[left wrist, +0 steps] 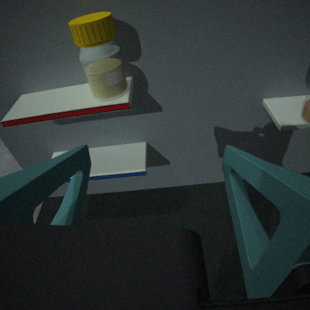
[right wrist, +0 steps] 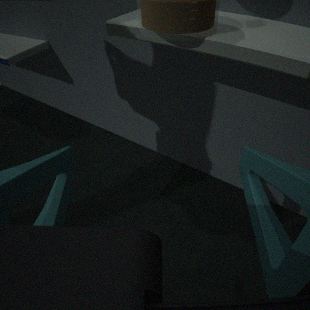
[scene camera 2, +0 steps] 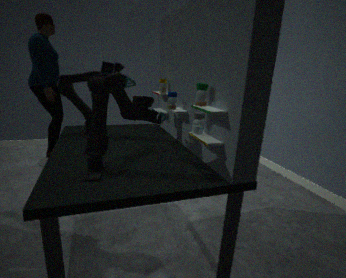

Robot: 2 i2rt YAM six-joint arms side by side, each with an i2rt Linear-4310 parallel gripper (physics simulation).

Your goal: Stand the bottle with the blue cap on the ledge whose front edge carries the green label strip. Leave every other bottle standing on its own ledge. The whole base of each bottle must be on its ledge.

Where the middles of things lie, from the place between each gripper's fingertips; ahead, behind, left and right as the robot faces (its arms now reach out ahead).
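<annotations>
Relative to the yellow-capped bottle (left wrist: 100, 57), my right hand is 350 mm to the right of it, 130 mm short of it and 160 mm below it. Blue-strip ledge (left wrist: 132, 157), from my right hand: 420 mm to the left, 130 mm ahead, 30 mm below.
For the yellow-capped bottle, my left gripper is 70 mm to the right of it, 220 mm short of it and 20 mm above it. Blue-strip ledge, from my left gripper: 140 mm to the left, 230 mm ahead, 220 mm below.
</annotations>
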